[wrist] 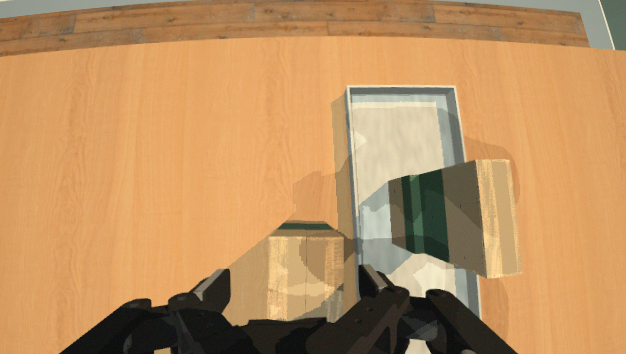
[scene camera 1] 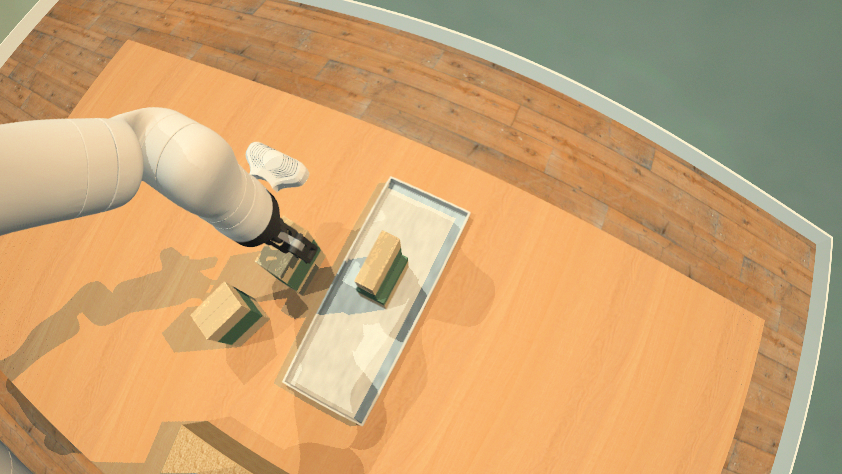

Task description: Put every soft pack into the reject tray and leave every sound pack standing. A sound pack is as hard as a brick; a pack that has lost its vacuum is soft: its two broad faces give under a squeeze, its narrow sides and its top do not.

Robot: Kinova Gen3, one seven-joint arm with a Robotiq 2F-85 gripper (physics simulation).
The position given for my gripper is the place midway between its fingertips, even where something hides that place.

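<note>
My gripper (scene camera 1: pixel 282 239), (wrist: pixel 294 281). Reject tray (scene camera 1: pixel 352 345), (wrist: pixel 393 131).
</note>
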